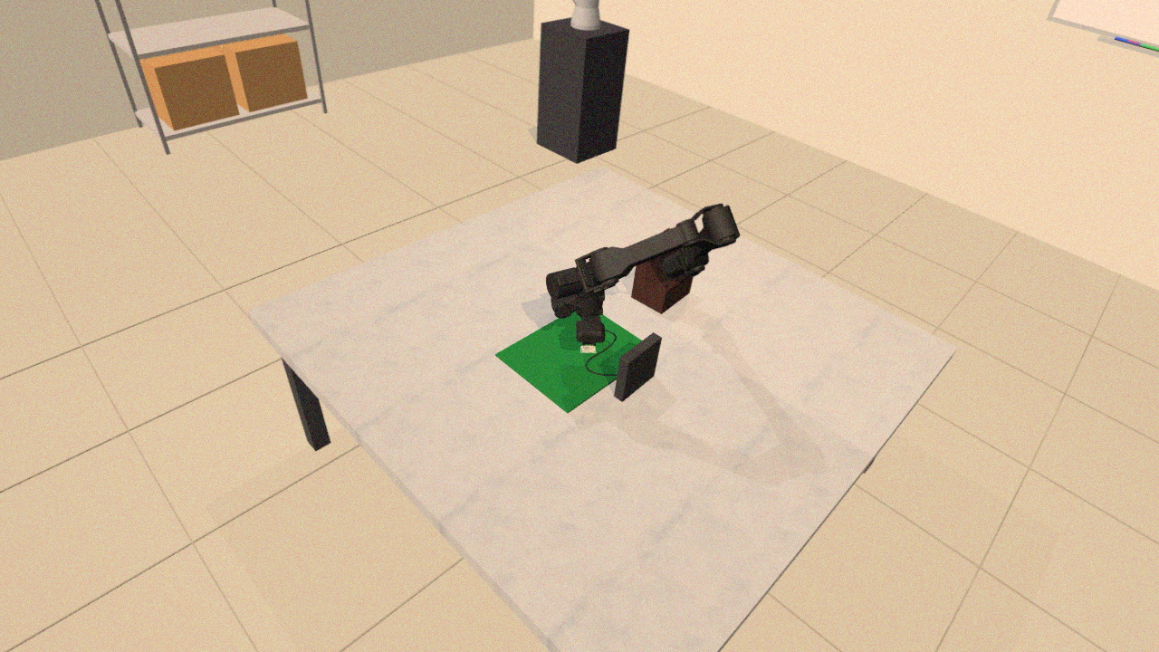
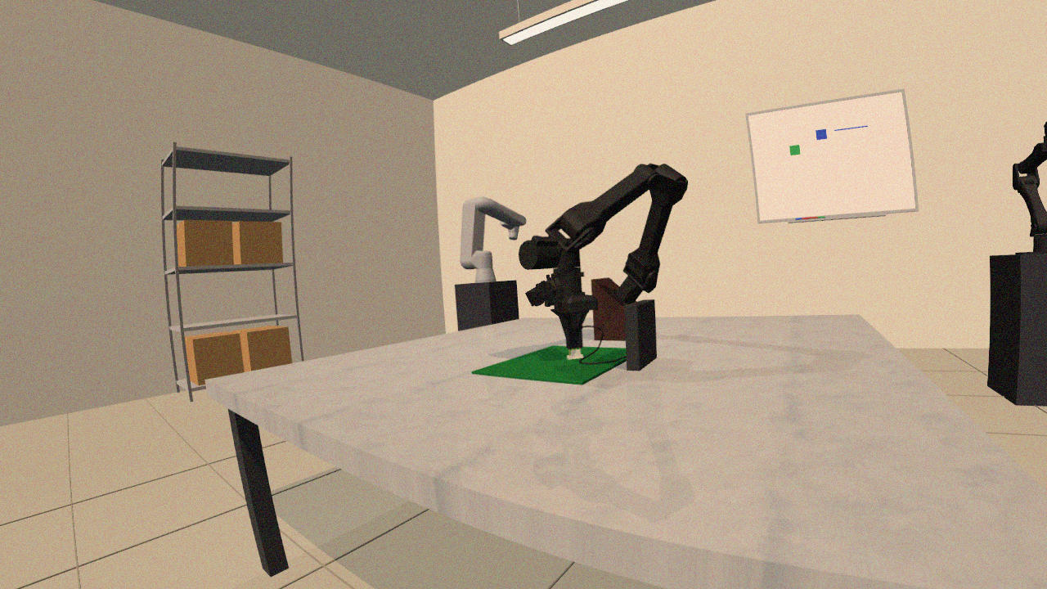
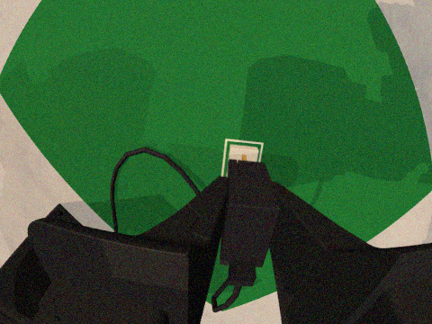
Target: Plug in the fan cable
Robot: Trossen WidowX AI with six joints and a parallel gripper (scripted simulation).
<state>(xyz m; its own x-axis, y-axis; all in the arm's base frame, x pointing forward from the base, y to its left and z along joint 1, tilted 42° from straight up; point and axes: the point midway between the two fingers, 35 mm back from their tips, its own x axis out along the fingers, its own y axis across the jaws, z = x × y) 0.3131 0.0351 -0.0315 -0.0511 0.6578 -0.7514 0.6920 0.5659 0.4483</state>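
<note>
Right now my gripper tip is 10 mm past the black plug, 10 mm to the right of it and 10 mm below it. Also, from my gripper tip: four-pin fan header (10 mm behind, 10 mm to the left, 40 mm below); green board (20 mm ahead, 10 mm to the right, 50 mm below); dark fan (150 mm to the left, 20 mm above).
</note>
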